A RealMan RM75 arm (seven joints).
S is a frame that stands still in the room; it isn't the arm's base.
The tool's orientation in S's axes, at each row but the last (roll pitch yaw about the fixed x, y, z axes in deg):
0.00, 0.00, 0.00
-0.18, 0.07, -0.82
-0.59, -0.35, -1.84
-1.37, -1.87, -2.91
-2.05, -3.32, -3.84
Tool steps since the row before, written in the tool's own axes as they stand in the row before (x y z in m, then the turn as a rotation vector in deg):
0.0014, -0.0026, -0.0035, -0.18, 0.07, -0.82
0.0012, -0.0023, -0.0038, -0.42, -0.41, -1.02
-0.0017, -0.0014, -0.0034, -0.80, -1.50, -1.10
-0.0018, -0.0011, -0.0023, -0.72, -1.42, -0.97
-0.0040, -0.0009, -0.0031, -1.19, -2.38, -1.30
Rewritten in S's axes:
0.0014, -0.0026, -0.0035, -0.18, 0.07, -0.82
0.0012, -0.0023, -0.0038, -0.43, -0.41, -1.02
-0.0017, -0.0014, -0.0034, -0.84, -1.48, -1.09
-0.0018, -0.0011, -0.0023, -0.76, -1.41, -0.96
-0.0039, -0.0008, -0.0033, -1.28, -2.34, -1.28

